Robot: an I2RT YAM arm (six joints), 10 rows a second.
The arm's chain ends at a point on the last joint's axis. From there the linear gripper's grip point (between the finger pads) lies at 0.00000 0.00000 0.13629 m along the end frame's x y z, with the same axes.
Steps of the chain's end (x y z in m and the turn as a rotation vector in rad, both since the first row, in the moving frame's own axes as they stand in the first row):
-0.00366 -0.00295 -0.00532 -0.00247 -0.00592 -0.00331
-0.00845 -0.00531 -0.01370 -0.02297 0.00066 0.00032
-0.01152 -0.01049 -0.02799 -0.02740 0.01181 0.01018
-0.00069 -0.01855 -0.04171 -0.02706 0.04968 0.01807
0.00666 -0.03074 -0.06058 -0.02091 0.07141 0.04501
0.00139 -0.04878 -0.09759 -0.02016 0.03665 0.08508
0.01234 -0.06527 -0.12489 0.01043 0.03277 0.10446
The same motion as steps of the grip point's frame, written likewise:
-0.00447 -0.00261 -0.00532 -0.00247 -0.00592 -0.00331
-0.00836 -0.00218 -0.01374 -0.02297 0.00066 0.00032
-0.00993 -0.00675 -0.02805 -0.02740 0.01181 0.01018
0.00604 -0.01480 -0.04193 -0.02706 0.04968 0.01807
0.01632 -0.02767 -0.06096 -0.02091 0.07141 0.04501
0.00626 -0.04582 -0.09771 -0.02016 0.03665 0.08508
0.01687 -0.06646 -0.12497 0.01043 0.03277 0.10446

